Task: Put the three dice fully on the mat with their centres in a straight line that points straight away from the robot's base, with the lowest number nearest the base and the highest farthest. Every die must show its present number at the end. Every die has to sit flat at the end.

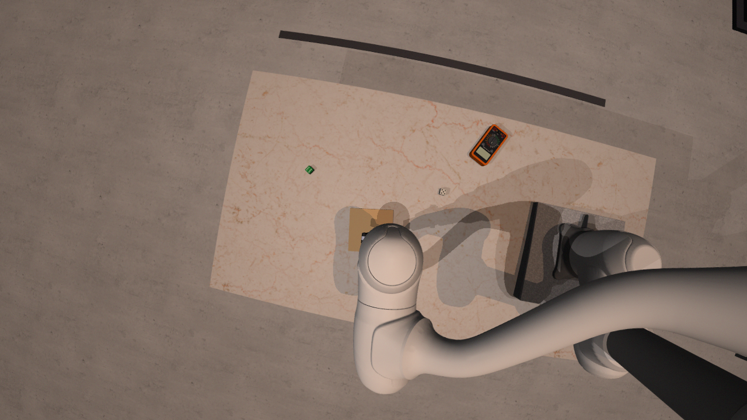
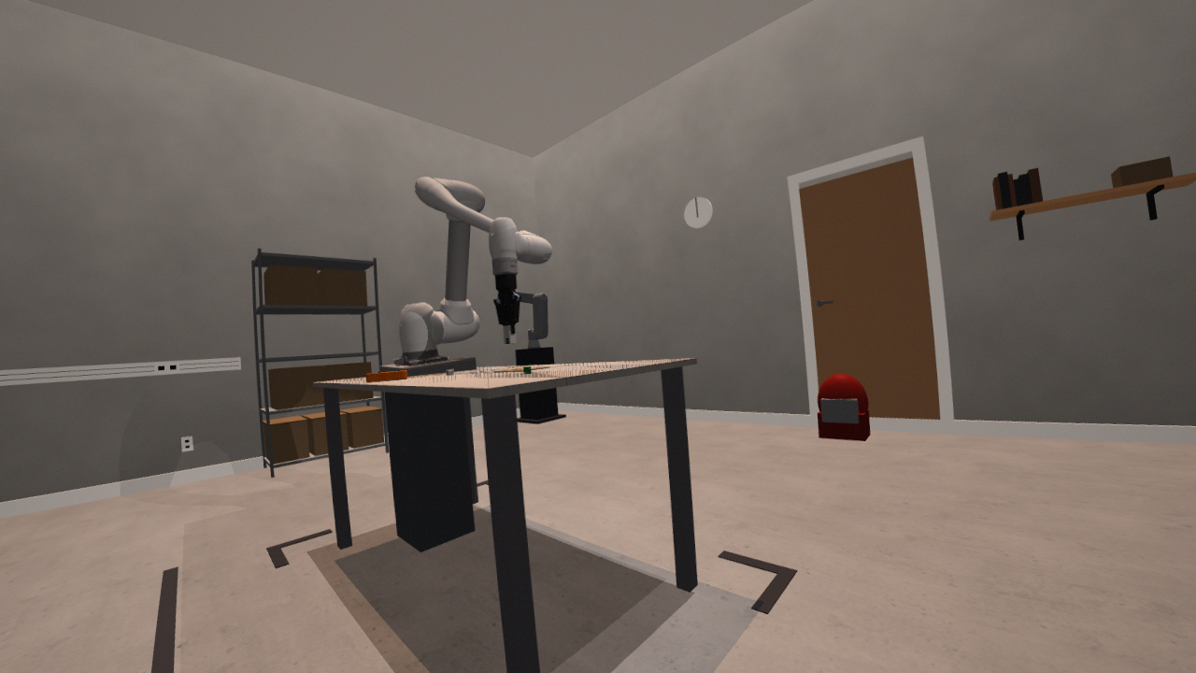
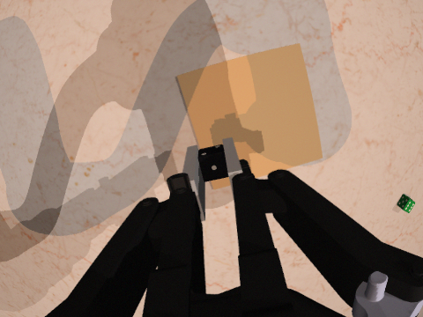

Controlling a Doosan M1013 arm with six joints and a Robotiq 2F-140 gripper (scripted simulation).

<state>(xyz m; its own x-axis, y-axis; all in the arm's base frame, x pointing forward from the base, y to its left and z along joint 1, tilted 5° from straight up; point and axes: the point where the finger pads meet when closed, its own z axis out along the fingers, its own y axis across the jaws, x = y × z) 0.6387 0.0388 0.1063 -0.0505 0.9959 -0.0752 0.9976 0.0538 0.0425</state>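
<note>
Right now my hand is 13 cm above the mat and 5 cm short of it. Also, from my hand: black die: 2 cm below; then white die: 16 cm to the right, 16 cm behind, 12 cm below; then green die: 28 cm ahead, 16 cm to the right, 12 cm below.
</note>
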